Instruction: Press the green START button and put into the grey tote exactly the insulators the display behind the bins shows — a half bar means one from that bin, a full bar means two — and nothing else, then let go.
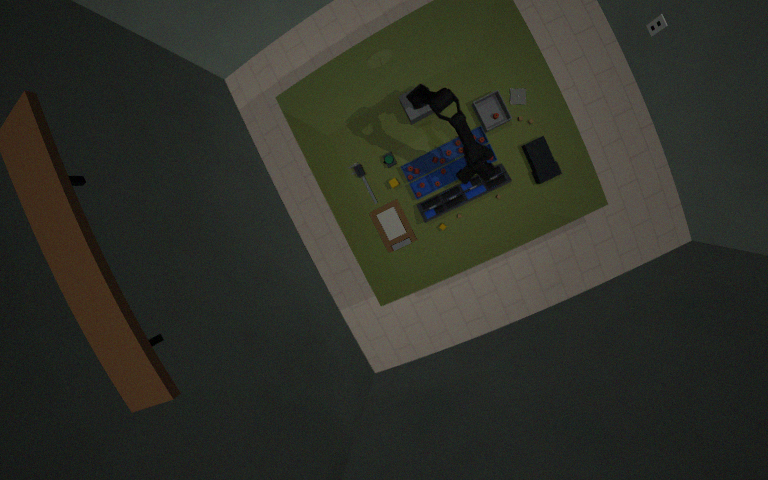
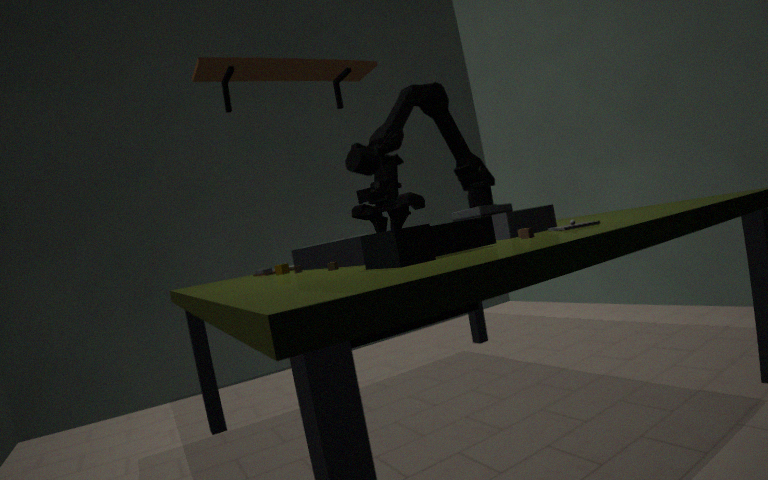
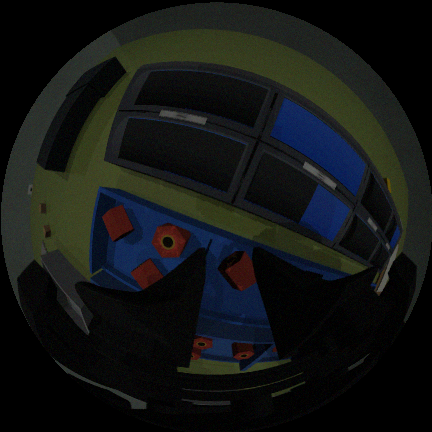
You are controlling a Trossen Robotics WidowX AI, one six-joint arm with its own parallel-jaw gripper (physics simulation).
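Places are measured from the arm's base along level axes (x ahead, y left, z up), in millimetres.
Pixels of known places: gripper, fingertip midpoint: (image 3: 229,253); arm's base at its link origin: (image 1: 418,101) (image 2: 482,207).
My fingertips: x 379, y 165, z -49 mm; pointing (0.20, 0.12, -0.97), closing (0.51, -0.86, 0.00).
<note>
For each thing: its top centre in the pictures, then the offset to it from my fingertips. "spot": a spot on its surface instead.
- upright insulator at its top centre: (image 3: 167,241) 40 mm left, 17 mm back, 4 mm down
- full blue bar at its top centre: (image 3: 340,141) (image 1: 476,192) 26 mm right, 108 mm ahead, 29 mm up
- half blue bar at its top centre: (image 3: 319,199) (image 1: 471,184) 34 mm right, 64 mm ahead, 12 mm up
- grey tote at its top centre: (image 3: 65,310) (image 2: 509,212) (image 1: 492,110) 155 mm left, 241 mm back, 20 mm up
- green button at its top centre: (image 1: 388,159) 382 mm right, 169 mm back, 6 mm up
- black box at its top centre: (image 2: 427,224) (image 3: 62,106) (image 1: 543,159) 320 mm left, 45 mm ahead, 22 mm up
- brown framed board at a spot on its surface: (image 1: 376,217) spot: 535 mm right, 90 mm ahead, 29 mm down
- dark-headed tool at a spot on its surface: (image 1: 359,170) spot: 545 mm right, 166 mm back, 15 mm down
- grey plate at its top centre: (image 1: 518,95) 306 mm left, 280 mm back, 19 mm down
My gripper (image 1: 476,172) (image 2: 389,227) (image 3: 229,253) is partly open and empty, its fingertips over a blue bin. A red insulator (image 3: 242,272) lies tilted in that bin, showing in the gap between the fingers; the right finger hides part of it. Blue bins (image 1: 453,176) (image 3: 142,220) hold more red insulators; the neighbouring bin has one upright insulator (image 3: 171,240) and two lying ones. The display (image 1: 451,198) (image 3: 252,165) has a full blue bar (image 3: 320,142) and a half blue bar (image 3: 326,212) in its second column. The grey tote (image 1: 487,107) holds a red insulator (image 1: 495,116). The green button (image 1: 388,159) stands left of the bins.
A black box (image 1: 542,159) (image 3: 75,120) stands right of the bins. Yellow cubes (image 1: 393,182) (image 1: 442,226), a brown framed board (image 1: 376,217) and a dark-headed tool (image 1: 359,170) lie at the left and front. A grey plate (image 1: 517,96) and small brown cubes lie near the tote.
</note>
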